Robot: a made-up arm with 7 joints.
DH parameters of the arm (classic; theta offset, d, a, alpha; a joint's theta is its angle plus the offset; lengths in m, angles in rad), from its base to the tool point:
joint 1: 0 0.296 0 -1.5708
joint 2: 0 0 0 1.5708
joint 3: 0 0.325 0.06 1.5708
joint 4: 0 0 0.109 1.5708
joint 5: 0 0.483 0 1.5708
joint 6: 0 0 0.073 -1.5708
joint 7: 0 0.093 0 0
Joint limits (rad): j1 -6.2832..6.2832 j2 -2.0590..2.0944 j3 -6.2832..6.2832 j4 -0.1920..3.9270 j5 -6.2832..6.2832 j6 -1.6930..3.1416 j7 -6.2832..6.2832
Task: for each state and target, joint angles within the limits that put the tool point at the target. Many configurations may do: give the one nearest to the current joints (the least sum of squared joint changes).
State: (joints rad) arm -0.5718 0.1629 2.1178 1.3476 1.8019 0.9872 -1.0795
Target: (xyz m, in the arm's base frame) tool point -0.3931 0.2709 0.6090
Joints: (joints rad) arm -0.1903 0.5995 2.6949 0.8198 1.7107 1.1977 -1.0795
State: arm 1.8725 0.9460 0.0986 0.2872 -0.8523 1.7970 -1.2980
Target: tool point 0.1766 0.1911 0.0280
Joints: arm 1.7447 0.6868 -0.3537 0.4985 -0.9619 1.9521 -1.2980
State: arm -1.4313 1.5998 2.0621 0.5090 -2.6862 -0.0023 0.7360
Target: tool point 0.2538 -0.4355 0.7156
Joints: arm -1.8937 1.8916 2.4462 1.2314 -2.6103 0.1147 0.7360
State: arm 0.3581 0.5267 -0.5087 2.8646 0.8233 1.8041 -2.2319
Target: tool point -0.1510 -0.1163 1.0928
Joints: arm 0.5516 -0.4024 -0.6875 2.9885 0.6546 2.2131 -2.2319
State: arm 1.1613 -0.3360 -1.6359 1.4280 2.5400 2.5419 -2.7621
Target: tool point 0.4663 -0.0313 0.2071
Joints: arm 1.7105 -0.6956 -1.9868 0.4883 2.5555 2.2119 -2.7621
